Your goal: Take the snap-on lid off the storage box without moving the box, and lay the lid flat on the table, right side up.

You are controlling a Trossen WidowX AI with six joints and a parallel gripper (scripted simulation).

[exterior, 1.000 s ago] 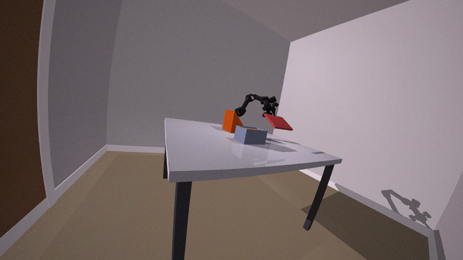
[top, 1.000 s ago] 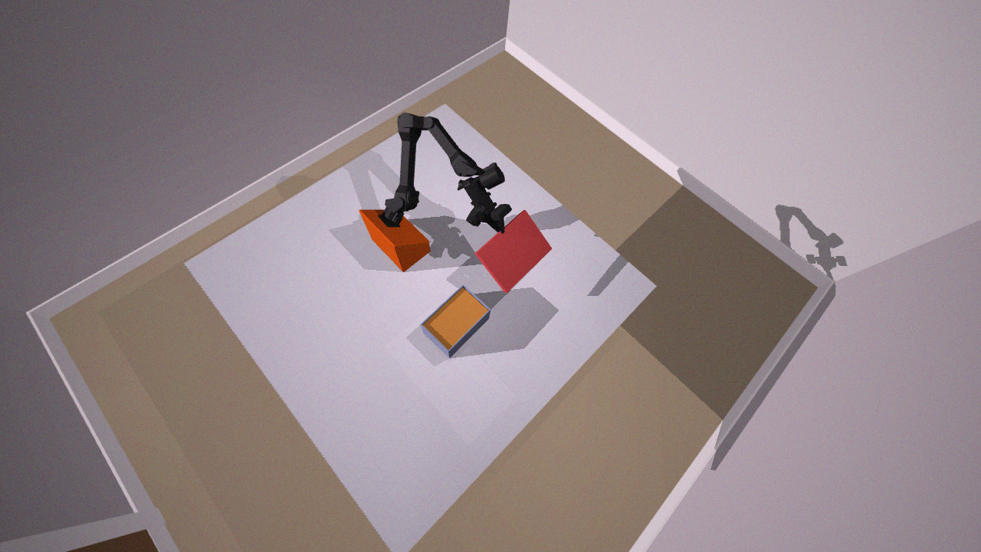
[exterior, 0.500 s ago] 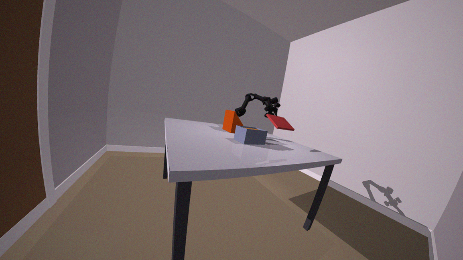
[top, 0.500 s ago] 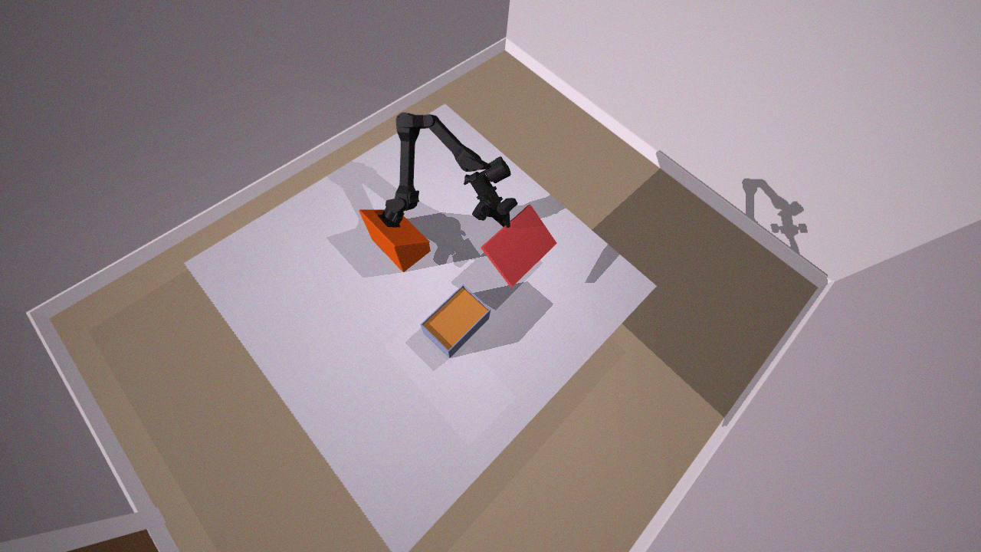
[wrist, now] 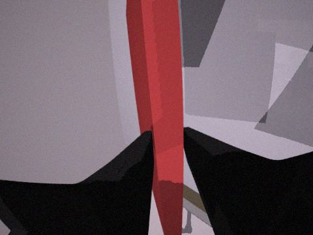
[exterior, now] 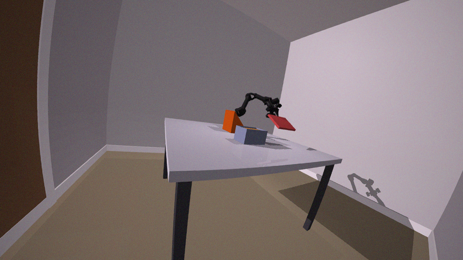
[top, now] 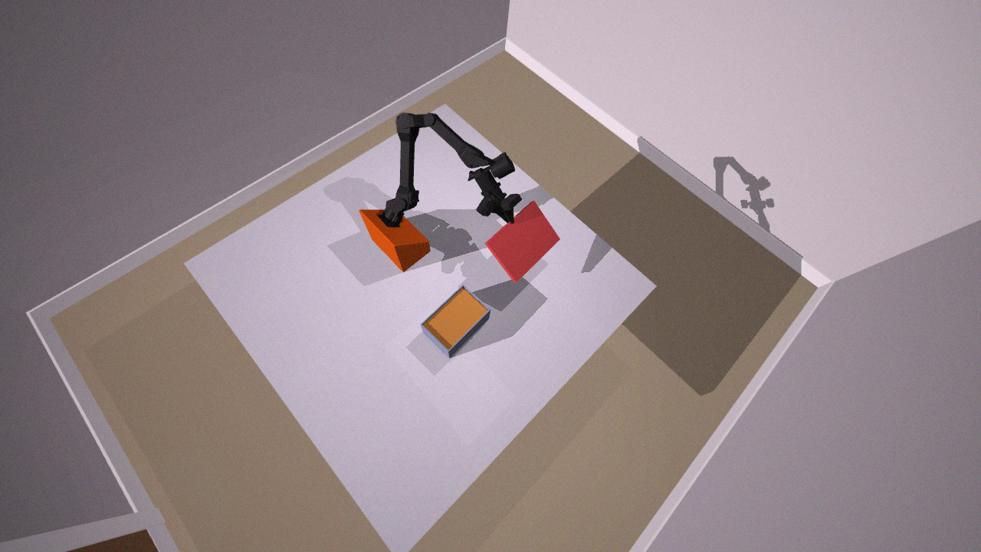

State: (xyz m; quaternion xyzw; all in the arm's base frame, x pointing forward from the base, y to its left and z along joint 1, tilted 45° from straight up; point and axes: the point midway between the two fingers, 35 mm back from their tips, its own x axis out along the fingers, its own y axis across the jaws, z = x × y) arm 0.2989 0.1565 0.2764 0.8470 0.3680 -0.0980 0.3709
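Right now the red lid is 70 mm ahead of my gripper tip, 10 mm to the left of it and 40 mm below it. Round my gripper tip: grey-blue storage box (110 mm ahead, 340 mm to the right, 180 mm below).
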